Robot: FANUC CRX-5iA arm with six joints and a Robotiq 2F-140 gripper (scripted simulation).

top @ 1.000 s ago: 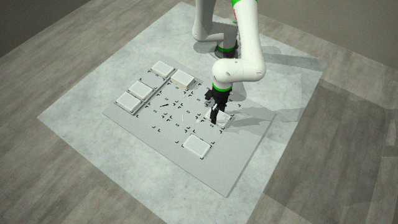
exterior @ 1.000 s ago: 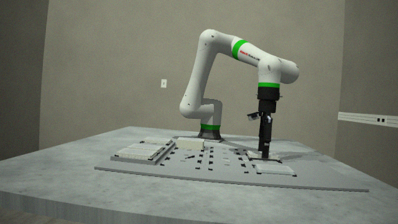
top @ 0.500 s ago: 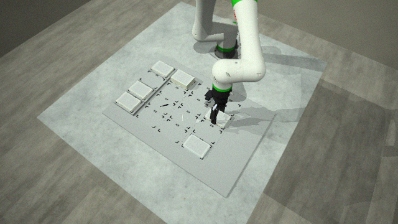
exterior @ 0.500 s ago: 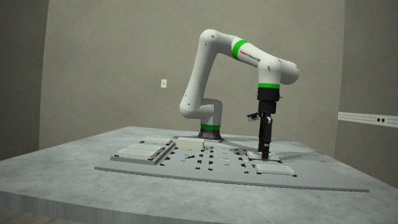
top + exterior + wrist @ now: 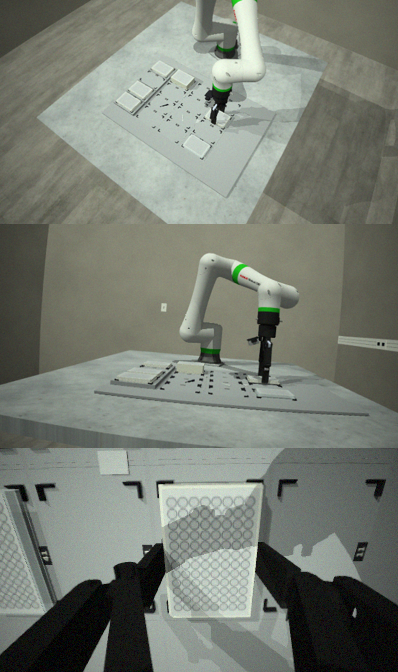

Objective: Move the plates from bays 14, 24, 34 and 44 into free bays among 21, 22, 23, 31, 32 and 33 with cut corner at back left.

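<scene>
Right now my hand is 310 mm to the left of the thin black stick, 110 mm short of it and 30 mm above it. Also, from my hand: sealed deep-well block (330 mm to the right, 110 mm behind, 10 mm below); plate (210 mm ahead, 30 mm below); white tip (170 mm to the right, 110 mm ahead, 30 mm below).
</scene>
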